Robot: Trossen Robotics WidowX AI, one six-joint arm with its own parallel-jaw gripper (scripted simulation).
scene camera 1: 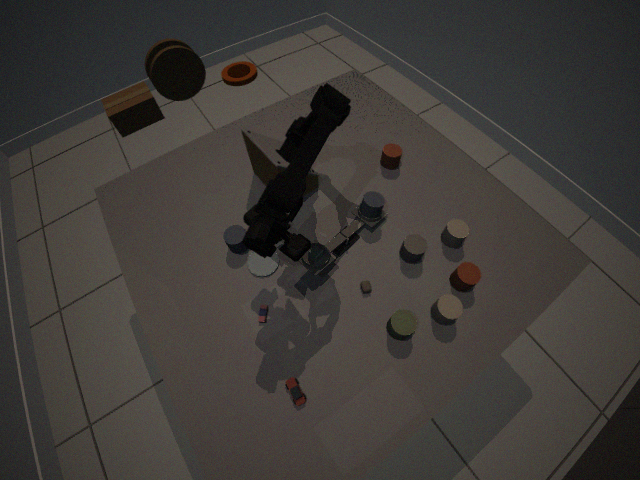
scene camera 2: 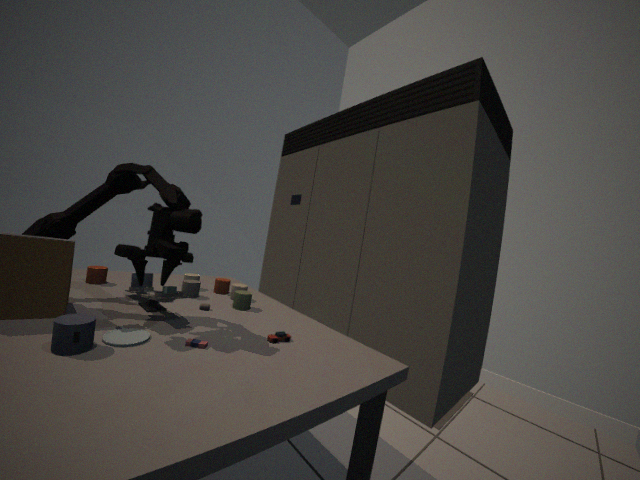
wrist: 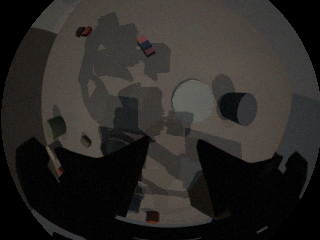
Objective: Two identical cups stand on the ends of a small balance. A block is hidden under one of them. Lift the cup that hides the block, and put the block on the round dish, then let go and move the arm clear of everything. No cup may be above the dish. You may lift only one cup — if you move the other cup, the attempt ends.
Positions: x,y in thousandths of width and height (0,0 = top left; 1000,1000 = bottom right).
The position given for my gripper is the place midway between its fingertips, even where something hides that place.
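I can see my gripper (scene camera 2: 237,595), which also appears in scene camera 1 (scene camera 1: 437,514) and in the wrist view (wrist: 542,590). There is a cup (scene camera 2: 115,697), and a balance (scene camera 2: 238,636) too. I also see a round dish (scene camera 2: 198,703), and the wrist view (wrist: 605,423) gives me another sight of the dish.
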